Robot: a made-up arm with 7 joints.
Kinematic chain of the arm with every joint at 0, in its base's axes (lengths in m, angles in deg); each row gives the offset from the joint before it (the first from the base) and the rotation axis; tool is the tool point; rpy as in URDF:
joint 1: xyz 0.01 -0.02 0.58 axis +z
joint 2: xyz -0.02 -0.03 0 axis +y
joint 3: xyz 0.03 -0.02 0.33 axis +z
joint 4: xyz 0.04 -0.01 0 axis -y
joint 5: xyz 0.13 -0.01 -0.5 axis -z
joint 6: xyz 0 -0.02 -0.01 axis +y
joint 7: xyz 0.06 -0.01 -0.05 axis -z
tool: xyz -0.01 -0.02 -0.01 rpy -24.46 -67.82 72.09
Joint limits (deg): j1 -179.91..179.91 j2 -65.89..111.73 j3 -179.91..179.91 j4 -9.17..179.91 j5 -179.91..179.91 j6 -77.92..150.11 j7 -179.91..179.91
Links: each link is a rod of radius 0.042 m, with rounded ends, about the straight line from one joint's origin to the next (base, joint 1, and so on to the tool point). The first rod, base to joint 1, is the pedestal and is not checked.
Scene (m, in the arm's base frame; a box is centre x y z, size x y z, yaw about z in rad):
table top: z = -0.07
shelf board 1: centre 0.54 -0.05 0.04 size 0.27 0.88 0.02 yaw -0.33
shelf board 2: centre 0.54 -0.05 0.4 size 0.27 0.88 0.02 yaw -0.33
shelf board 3: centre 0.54 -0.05 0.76 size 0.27 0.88 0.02 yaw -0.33
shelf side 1: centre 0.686 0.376 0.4 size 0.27 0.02 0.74 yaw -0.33
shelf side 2: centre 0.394 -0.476 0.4 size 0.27 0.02 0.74 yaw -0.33
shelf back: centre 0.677 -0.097 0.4 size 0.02 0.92 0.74 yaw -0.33
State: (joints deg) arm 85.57 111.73 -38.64 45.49 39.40 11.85 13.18
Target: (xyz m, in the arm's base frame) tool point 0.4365 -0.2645 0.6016
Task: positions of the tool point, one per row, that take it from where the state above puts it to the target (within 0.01 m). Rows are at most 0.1 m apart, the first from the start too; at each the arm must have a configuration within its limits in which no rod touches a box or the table.
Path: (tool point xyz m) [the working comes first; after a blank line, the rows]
Joints at the target: 78.24 111.73 -79.26 26.46 40.07 10.65 10.86
Straight joint move there: touches shelf board 2.

1: 0.3790 -0.1554 0.2306
2: 0.3055 -0.1206 0.2618
3: 0.2413 -0.1063 0.2990
4: 0.2012 -0.1053 0.3432
5: 0.2426 -0.1152 0.3873
6: 0.2663 -0.1336 0.4426
7: 0.2683 -0.1554 0.5018
8: 0.2490 -0.1750 0.5570
9: 0.2126 -0.1878 0.6016
10: 0.2957 -0.1979 0.6141
11: 0.3727 -0.2223 0.6168
12: 0.4365 -0.2645 0.6016

